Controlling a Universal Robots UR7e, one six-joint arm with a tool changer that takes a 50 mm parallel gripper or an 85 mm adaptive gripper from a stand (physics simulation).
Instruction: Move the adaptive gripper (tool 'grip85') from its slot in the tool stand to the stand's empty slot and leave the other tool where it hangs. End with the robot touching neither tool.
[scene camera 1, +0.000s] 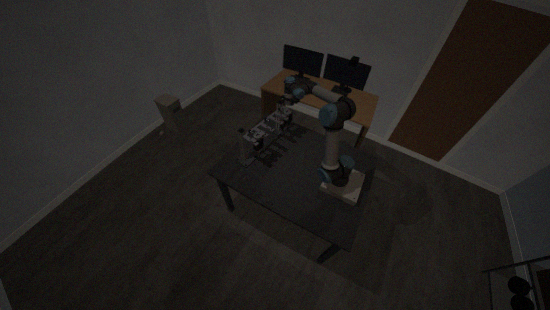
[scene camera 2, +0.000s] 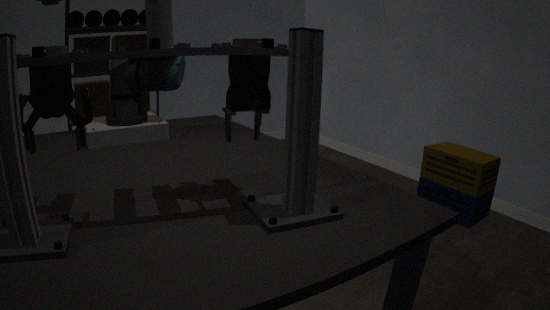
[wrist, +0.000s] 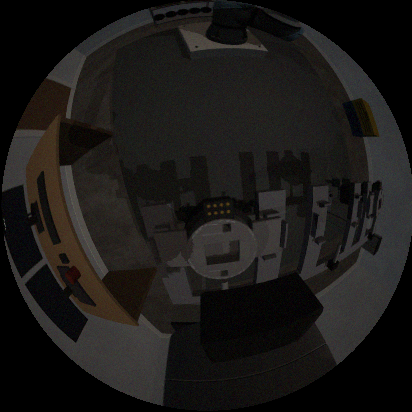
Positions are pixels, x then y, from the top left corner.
Labels:
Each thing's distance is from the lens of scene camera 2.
parallel gripper (scene camera 2: 249, 74): 0.61 m
tool stand (scene camera 2: 36, 239): 0.56 m

